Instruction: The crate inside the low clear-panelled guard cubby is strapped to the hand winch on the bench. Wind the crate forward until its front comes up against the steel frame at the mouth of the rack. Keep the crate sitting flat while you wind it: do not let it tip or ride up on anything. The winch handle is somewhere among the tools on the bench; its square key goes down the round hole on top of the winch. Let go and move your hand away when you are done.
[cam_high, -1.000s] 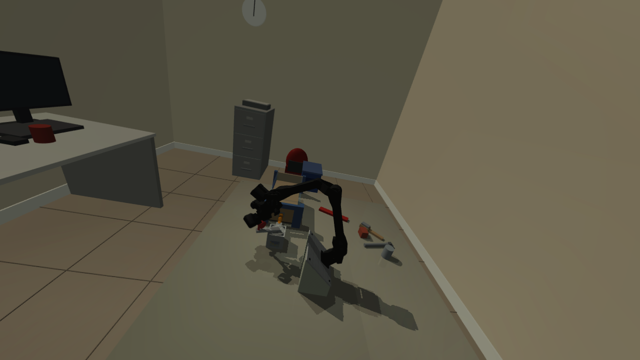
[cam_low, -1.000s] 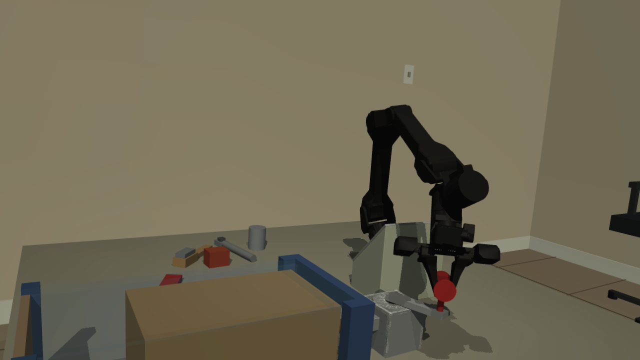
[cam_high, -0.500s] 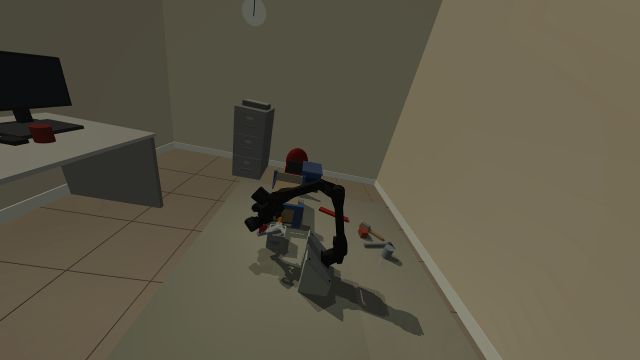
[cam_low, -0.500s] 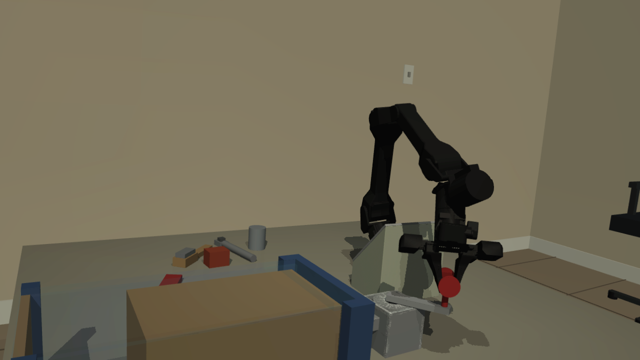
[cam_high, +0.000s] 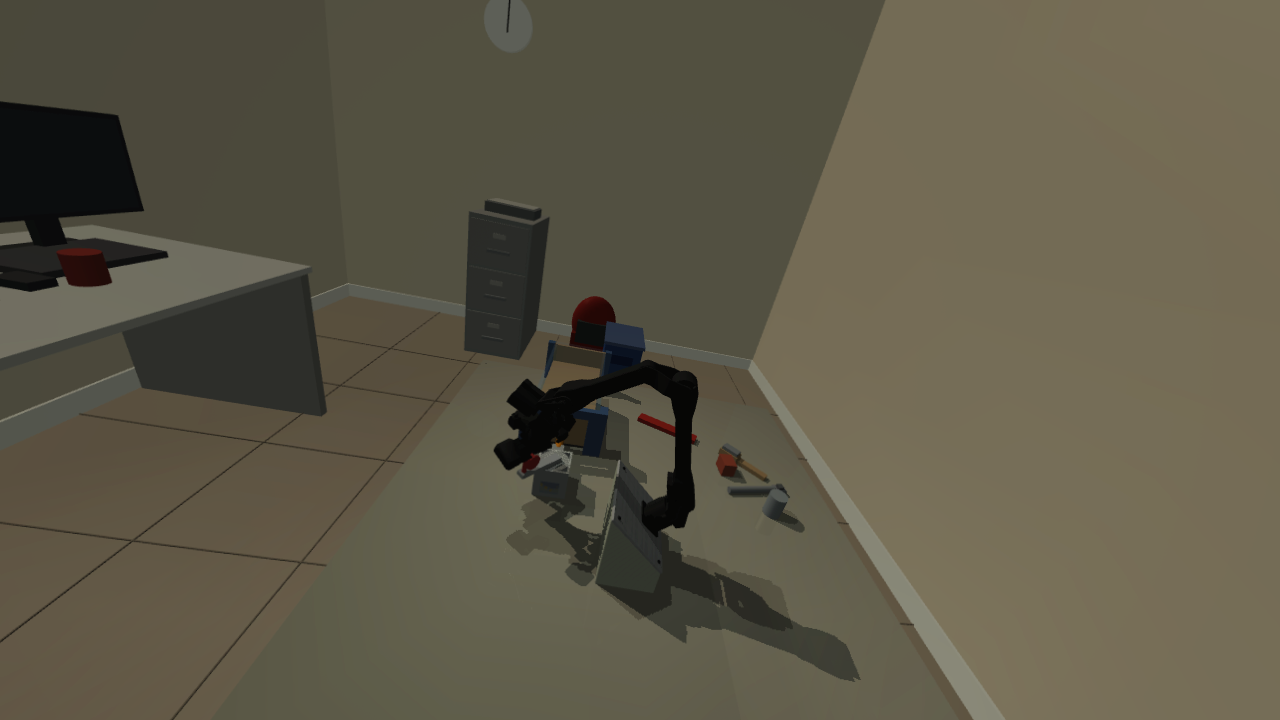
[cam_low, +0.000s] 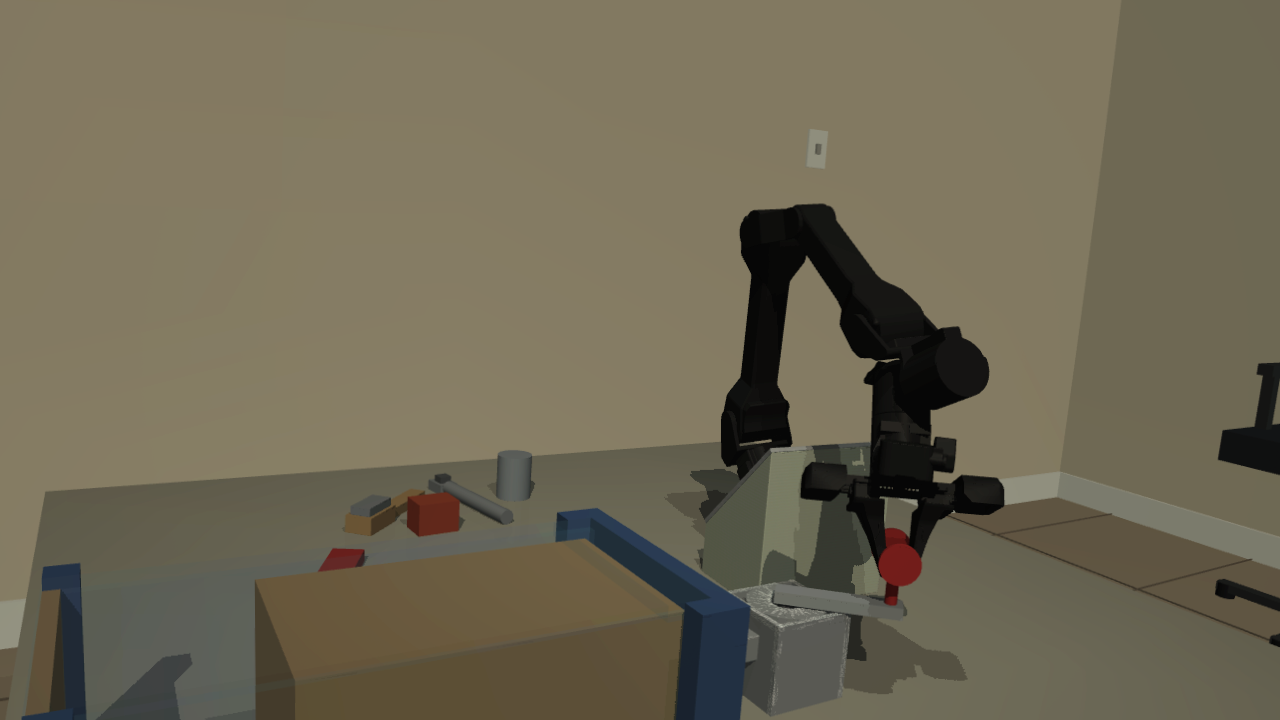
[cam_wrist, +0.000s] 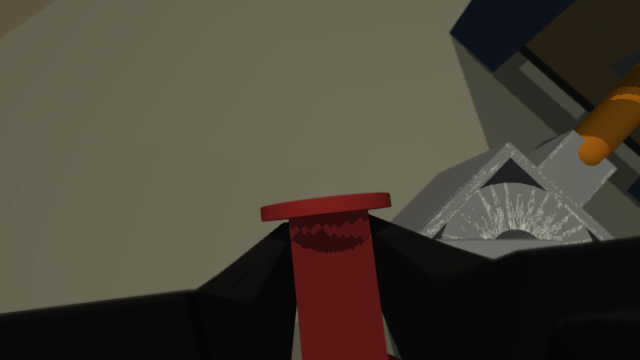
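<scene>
My gripper tip is 2 cm short of the winch handle, 4 cm to the left of it and 3 cm above it. From my gripper tip the other things lie so: clear-panelled cubby 47 cm ahead, 7 cm to the right, 2 cm below; then grey winch 5 cm ahead, 9 cm to the right, 10 cm below; then red knob 1 cm behind, 2 cm to the right.
</scene>
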